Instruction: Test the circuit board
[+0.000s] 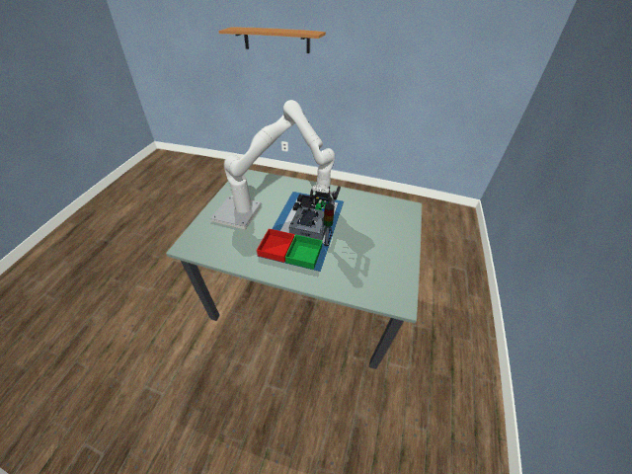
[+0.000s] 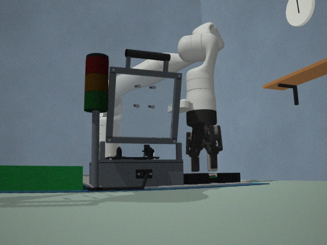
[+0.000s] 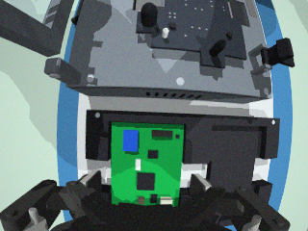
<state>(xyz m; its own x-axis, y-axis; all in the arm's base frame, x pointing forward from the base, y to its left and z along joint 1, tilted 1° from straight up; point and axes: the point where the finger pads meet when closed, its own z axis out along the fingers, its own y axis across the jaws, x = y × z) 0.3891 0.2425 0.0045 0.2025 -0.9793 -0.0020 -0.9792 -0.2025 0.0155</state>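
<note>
The green circuit board is 2 cm below my hand. Round my hand: red bin 39 cm to the right, 7 cm behind, 2 cm below; then green bin 36 cm to the right, 8 cm ahead, 2 cm below; then clear lid 15 cm to the right, 15 cm above, 12 cm ahead.
</note>
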